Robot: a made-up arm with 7 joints.
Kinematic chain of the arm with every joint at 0, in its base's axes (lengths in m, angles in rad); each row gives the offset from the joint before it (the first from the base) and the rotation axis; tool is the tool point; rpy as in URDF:
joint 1: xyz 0 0 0.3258 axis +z
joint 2: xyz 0 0 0 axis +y
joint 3: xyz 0 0 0.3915 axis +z
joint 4: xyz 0.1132 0 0 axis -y
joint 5: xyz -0.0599 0 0.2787 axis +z
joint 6: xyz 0 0 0 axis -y
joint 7: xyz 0.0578 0 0 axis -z
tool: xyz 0 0 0 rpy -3.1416 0 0
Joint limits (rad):
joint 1: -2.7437..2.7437
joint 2: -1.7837..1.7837
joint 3: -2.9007..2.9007
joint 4: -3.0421..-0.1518
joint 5: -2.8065..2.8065
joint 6: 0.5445..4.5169
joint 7: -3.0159..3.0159
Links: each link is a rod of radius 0.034 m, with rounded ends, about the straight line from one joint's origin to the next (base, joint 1, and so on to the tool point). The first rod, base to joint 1, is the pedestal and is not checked.
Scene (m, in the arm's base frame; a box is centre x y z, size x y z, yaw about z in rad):
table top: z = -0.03
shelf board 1: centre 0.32 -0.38 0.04 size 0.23 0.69 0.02 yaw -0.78
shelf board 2: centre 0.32 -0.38 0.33 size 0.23 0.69 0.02 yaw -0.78
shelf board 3: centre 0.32 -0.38 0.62 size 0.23 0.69 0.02 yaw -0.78
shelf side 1: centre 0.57 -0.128 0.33 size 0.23 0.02 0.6 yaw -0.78
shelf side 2: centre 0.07 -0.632 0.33 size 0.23 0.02 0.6 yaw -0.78
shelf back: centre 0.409 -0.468 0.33 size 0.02 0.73 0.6 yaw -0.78
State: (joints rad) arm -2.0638 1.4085 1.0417 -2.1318 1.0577 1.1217 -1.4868
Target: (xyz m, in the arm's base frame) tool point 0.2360 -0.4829 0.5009
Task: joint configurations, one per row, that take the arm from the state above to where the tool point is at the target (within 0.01 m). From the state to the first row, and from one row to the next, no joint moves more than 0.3 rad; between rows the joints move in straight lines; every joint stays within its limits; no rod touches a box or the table.
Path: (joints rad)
1: -2.1856 1.3703 0.9710 -2.3522 1.0370 1.1022 -1.4868
2: -2.3074 1.3321 0.9004 -2.5726 1.0163 1.0828 -1.4868
3: -2.4103 1.3086 1.1576 -2.5813 1.0184 1.0343 -1.4868
4: -2.5132 1.2852 1.4148 -2.5901 1.0205 0.9858 -1.4868
5: -2.6161 1.2617 1.6720 -2.5988 1.0226 0.9373 -1.4868
6: -2.7191 1.2383 1.9293 -2.6076 1.0247 0.8888 -1.4868
7: -2.5094 1.1714 1.7900 -2.3522 1.0469 0.9563 -1.4868
8: -2.2997 1.1045 1.6507 -2.0967 1.0691 1.0239 -1.4868
9: -2.0901 1.0377 1.5114 -1.8413 1.0913 1.0915 -1.4868

